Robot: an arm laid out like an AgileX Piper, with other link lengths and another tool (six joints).
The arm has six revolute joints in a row. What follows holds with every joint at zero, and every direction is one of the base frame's. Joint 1 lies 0.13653 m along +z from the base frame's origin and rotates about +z. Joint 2 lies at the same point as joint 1 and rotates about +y. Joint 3 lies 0.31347 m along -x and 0.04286 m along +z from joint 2 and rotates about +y. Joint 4 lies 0.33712 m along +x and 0.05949 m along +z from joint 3 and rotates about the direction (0.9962, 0, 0.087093). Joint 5 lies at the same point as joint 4 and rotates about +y. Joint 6 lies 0.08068 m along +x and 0.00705 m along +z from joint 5 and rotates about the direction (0.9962, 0, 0.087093). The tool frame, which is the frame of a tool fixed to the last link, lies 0.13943 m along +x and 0.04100 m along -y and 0.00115 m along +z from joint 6; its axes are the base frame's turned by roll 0.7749, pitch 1.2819 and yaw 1.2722 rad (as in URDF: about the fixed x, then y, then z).
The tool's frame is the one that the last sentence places.
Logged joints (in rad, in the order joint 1, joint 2, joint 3, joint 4, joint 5, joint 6), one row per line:
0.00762, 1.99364, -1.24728, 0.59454, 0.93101, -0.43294
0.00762, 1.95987, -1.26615, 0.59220, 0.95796, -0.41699
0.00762, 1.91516, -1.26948, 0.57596, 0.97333, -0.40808
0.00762, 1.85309, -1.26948, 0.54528, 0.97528, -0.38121
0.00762, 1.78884, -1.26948, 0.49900, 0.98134, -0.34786
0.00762, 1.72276, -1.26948, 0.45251, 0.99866, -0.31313
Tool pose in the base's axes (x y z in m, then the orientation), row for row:
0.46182, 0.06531, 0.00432, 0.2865, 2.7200, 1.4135
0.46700, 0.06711, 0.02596, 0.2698, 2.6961, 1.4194
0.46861, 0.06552, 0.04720, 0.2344, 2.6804, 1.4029
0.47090, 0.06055, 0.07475, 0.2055, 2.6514, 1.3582
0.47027, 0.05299, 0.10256, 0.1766, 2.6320, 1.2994
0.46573, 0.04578, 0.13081, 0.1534, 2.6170, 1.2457
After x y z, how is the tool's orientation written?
As a rotation vector, in radians.
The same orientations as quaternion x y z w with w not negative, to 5 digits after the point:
0.09301, 0.88305, 0.45889, 0.03144
0.08813, 0.88066, 0.46364, 0.04137
0.07714, 0.88207, 0.46167, 0.05357
0.06861, 0.88523, 0.45347, 0.07766
0.05975, 0.89054, 0.43965, 0.10033
0.05248, 0.89522, 0.42613, 0.11931

